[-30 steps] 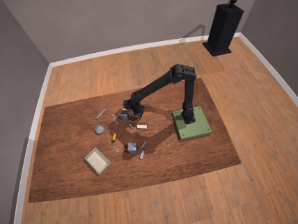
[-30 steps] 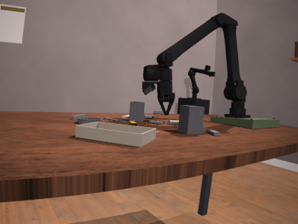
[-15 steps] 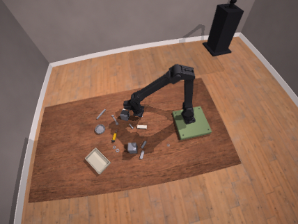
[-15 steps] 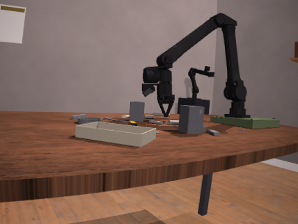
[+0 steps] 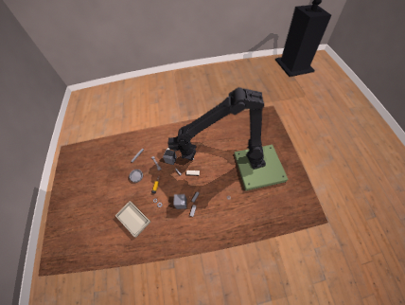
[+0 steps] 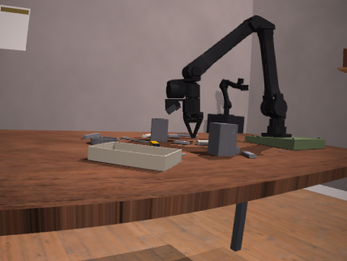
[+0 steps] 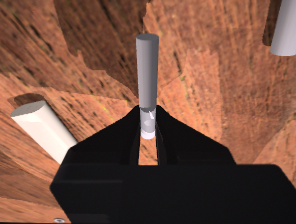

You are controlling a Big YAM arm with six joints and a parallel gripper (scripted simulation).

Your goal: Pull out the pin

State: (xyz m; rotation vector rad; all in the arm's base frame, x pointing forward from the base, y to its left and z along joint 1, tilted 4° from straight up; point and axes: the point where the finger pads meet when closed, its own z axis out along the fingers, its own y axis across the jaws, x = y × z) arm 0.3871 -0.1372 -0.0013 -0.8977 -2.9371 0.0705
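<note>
Now: the white cylinder 2 cm ahead of my hand, 10 cm to the left of it and 1 cm below it. The rest, counted from my hand: light grey pin 2 cm ahead, 1 cm to the right; then grey block 12 cm ahead, 27 cm to the left, 3 cm above; then yellow-handled tool 26 cm ahead, 11 cm to the left, 1 cm below.
</note>
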